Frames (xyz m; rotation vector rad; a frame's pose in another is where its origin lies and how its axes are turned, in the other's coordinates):
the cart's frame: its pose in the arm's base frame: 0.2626 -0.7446 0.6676 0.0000 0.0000 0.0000
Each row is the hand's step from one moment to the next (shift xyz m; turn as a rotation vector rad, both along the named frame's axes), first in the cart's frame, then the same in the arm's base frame.
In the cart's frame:
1: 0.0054 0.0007 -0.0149 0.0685 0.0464 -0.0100
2: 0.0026 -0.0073 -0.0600 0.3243 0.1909 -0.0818
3: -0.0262 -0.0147 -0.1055 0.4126 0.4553 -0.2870
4: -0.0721 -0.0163 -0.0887 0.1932 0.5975 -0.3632
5: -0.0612 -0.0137 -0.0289 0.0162 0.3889 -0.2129
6: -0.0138 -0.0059 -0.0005 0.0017 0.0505 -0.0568
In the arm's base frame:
1: 0.0054 0.0007 -0.0149 0.0685 0.0464 -0.0100
2: 0.0026 -0.0073 -0.0600 0.3243 0.1909 -0.0818
3: -0.0262 -0.0147 -0.1055 0.4126 0.4553 -0.2870
4: -0.0721 -0.0163 -0.0887 0.1932 0.5975 -0.3632
5: -0.0612 -0.0137 -0.0289 0.0162 0.3889 -0.2129
6: -0.0138 -0.0059 -0.0005 0.0017 0.0505 -0.0568

